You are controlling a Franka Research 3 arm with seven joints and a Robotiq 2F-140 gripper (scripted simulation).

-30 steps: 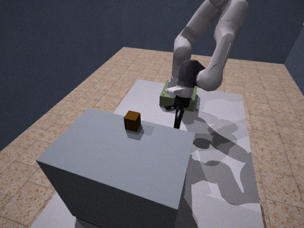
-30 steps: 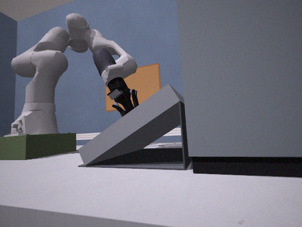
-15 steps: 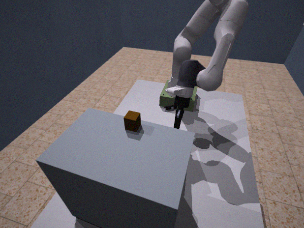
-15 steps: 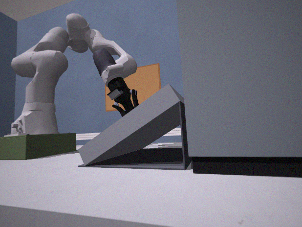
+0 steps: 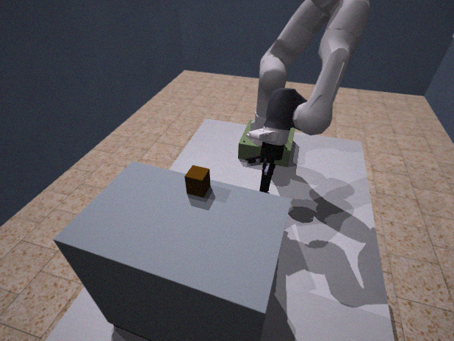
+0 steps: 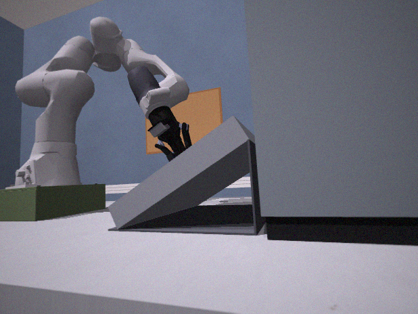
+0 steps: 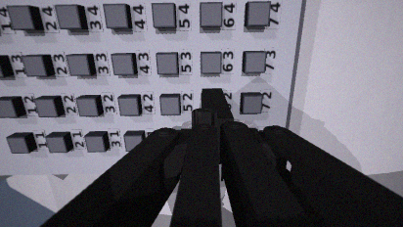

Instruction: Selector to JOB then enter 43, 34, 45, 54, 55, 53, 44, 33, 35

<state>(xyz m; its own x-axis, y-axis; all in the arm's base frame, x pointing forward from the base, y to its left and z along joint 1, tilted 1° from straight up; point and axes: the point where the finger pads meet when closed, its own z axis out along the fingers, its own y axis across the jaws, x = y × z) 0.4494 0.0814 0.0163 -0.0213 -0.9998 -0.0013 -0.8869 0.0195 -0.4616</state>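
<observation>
My gripper is now 20 mm short of the key 62 and 30 mm above it. From my hand the other things lie so: key 73: 10 mm behind, 30 mm to the right, 50 mm below; then key 72: 10 mm behind, 50 mm below; then key 53: 50 mm ahead, 30 mm to the right, 20 mm below.
</observation>
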